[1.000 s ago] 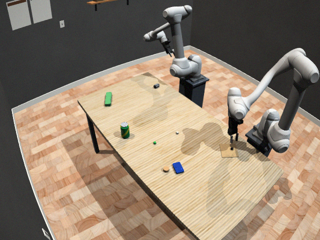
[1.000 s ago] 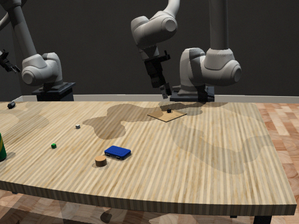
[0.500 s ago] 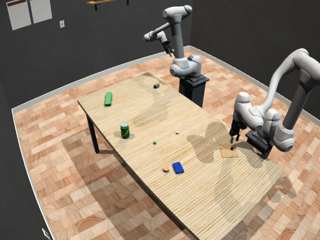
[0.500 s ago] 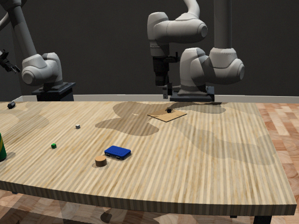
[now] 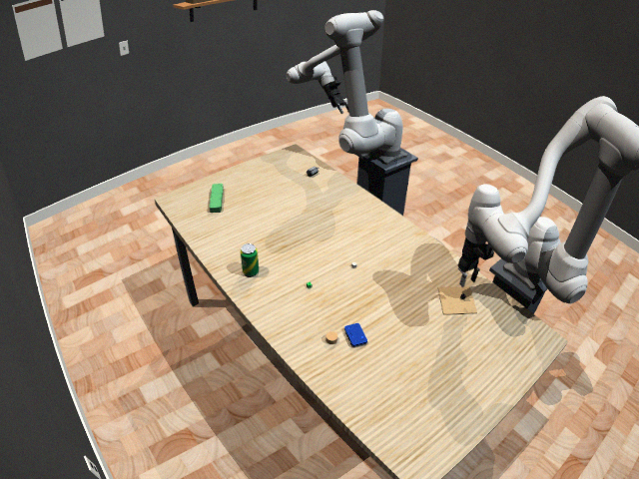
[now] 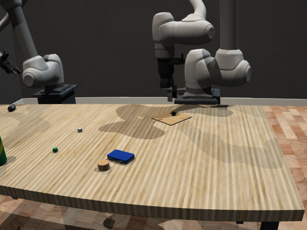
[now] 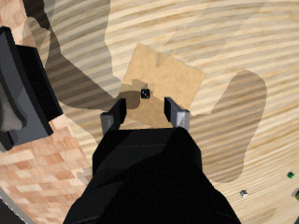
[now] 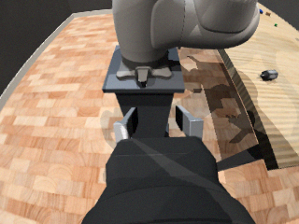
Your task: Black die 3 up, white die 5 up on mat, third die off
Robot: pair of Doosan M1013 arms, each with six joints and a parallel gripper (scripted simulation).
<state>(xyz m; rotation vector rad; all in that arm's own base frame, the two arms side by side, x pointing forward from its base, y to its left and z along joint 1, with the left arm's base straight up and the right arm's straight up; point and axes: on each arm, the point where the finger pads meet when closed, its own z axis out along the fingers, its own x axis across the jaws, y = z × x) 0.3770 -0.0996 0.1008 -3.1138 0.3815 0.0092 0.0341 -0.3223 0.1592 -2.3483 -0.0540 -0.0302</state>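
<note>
My left hand is 27 cm short of the white die, 36 cm to the left of it and 9 cm above it. The rest, counted from my left hand: black die: 9 cm below; blue case: 46 cm ahead, 6 cm to the right, 9 cm below; tan mat: 3 cm ahead, 10 cm below.
</note>
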